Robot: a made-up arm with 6 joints. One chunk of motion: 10 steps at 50 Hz.
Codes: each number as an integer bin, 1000 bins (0 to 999) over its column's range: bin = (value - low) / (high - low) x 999, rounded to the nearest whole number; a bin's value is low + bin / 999 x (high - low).
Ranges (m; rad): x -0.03..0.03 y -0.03..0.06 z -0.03..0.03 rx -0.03..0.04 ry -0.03..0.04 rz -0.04..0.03
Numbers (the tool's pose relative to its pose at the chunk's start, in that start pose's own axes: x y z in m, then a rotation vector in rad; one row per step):
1: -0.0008 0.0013 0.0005 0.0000 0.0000 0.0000
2: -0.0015 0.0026 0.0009 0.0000 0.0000 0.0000
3: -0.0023 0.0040 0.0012 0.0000 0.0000 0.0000
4: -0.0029 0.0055 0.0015 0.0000 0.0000 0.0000
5: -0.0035 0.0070 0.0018 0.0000 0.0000 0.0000
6: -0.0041 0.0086 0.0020 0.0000 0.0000 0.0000
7: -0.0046 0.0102 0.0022 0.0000 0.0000 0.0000
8: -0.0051 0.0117 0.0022 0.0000 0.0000 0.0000
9: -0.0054 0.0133 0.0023 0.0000 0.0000 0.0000
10: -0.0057 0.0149 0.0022 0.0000 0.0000 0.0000
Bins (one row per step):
1: 486 347 508 428 428 571
2: 475 362 514 428 428 571
3: 461 377 519 428 428 571
4: 451 394 524 428 428 571
5: 441 411 529 428 428 571
6: 431 428 533 428 428 571
7: 423 446 536 428 428 571
8: 415 463 536 428 428 571
9: 410 481 538 428 428 571
10: 405 498 536 428 428 571

